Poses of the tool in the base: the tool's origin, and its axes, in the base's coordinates. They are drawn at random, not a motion.
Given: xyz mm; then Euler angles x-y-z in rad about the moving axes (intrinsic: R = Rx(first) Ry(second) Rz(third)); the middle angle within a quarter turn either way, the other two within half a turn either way.
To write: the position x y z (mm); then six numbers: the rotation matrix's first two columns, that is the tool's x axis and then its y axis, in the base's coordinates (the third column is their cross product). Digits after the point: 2 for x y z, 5 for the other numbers.
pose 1, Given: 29.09, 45.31, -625.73, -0.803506, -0.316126, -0.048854
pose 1, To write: 29.09, 45.31, -625.73, 0.94931, 0.18961, 0.25071, 0.04641, 0.70429, -0.70840
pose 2, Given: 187.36, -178.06, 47.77, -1.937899, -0.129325, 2.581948
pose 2, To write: 187.36, -178.06, 47.77, -0.84037, -0.29255, -0.45629, -0.52645, 0.24025, 0.81555
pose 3, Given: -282.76, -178.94, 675.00, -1.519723, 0.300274, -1.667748
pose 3, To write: -282.76, -178.94, 675.00, -0.09247, -0.02222, 0.99547, 0.95077, -0.29895, 0.08164
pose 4, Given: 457.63, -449.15, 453.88, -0.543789, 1.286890, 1.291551
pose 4, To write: 457.63, -449.15, 453.88, 0.07721, 0.68571, -0.72377, -0.26926, 0.71330, 0.64707
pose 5, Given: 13.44, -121.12, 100.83, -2.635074, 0.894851, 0.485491
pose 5, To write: 13.44, -121.12, 100.83, 0.55334, -0.74278, 0.37695, -0.29195, -0.59679, -0.74740
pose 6, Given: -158.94, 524.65, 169.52, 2.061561, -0.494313, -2.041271
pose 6, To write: -158.94, 524.65, 169.52, -0.39905, 0.60977, -0.68479, 0.78465, -0.15933, -0.59911
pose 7, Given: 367.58, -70.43, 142.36, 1.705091, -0.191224, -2.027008
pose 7, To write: 367.58, -70.43, 142.36, -0.43252, 0.20318, -0.87843, 0.88136, -0.11010, -0.45943
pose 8, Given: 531.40, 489.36, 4.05, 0.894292, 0.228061, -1.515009
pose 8, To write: 531.40, 489.36, 4.05, 0.05431, -0.61527, -0.78645, 0.97259, 0.21093, -0.09785
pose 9, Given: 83.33, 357.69, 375.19, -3.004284, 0.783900, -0.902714
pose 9, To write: 83.33, 357.69, 375.19, 0.43870, 0.71775, 0.54072, 0.55592, -0.68952, 0.46424
